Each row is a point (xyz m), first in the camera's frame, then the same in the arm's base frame.
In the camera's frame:
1: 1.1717 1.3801 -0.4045
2: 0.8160 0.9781 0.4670
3: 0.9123 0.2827 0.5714
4: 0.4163 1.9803 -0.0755
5: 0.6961 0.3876 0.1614
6: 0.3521 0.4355 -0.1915
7: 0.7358 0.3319 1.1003
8: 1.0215 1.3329 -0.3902
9: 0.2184 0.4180 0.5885
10: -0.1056 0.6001 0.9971
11: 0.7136 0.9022 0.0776
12: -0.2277 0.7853 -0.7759
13: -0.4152 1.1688 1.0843
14: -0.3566 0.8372 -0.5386
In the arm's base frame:
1: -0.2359 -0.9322 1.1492
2: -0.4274 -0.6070 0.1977
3: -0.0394 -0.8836 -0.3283
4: -0.6539 -0.0051 1.2199
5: 0.2193 -0.6952 0.0231
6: 0.5167 -0.3947 0.2808
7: -0.3710 -0.6407 -0.7082
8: -0.1694 -0.8009 1.0915
9: 0.0540 -0.1826 -0.3255
10: -0.2488 0.2245 -0.5439
11: -0.0890 -0.5758 0.4266
12: 0.8237 0.1892 0.8848
13: -0.6135 0.6903 -0.2666
14: 0.6684 0.3539 0.7288

